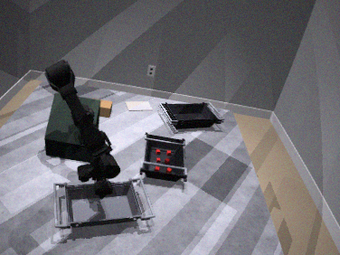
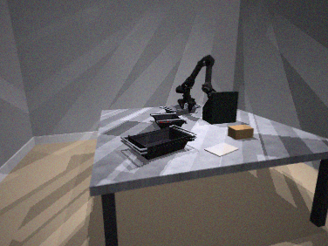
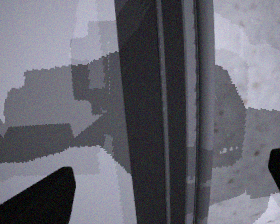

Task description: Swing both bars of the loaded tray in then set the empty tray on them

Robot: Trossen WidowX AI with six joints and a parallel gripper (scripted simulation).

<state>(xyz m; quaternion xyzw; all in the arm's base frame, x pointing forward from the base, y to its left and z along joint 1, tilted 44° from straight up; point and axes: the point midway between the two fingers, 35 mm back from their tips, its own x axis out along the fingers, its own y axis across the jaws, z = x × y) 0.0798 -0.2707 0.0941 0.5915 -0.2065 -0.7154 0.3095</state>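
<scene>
The loaded tray lies 8 cm to the right of my gripper tip, 2 cm above it and 1 cm ahead of it. Also, from my gripper tip: brown block 61 cm to the left, 4 cm behind; flat white card 73 cm to the left, 18 cm ahead, 3 cm below.
</scene>
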